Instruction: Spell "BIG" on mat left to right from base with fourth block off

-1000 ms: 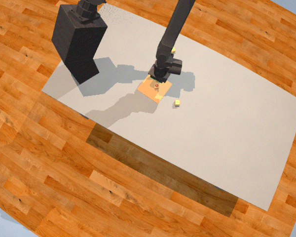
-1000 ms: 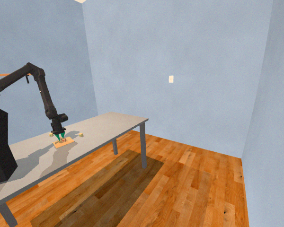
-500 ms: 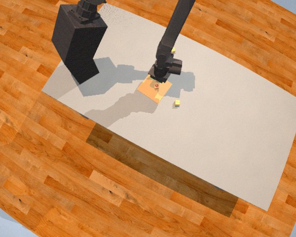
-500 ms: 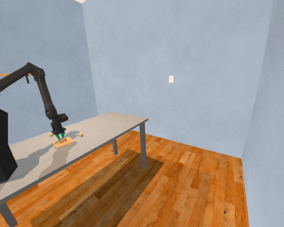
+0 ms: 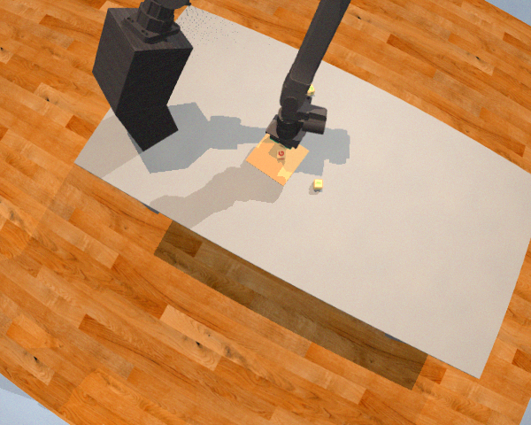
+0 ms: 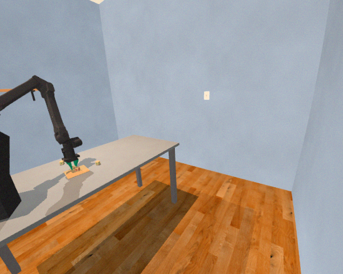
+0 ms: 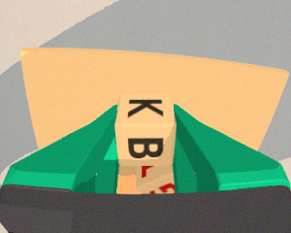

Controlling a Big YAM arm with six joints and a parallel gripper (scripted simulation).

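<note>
The mat lies 4 cm to the right of my hand, 2 cm below it and 1 cm ahead of it. Also, from my hand: block (20 cm to the left, 7 cm behind).
</note>
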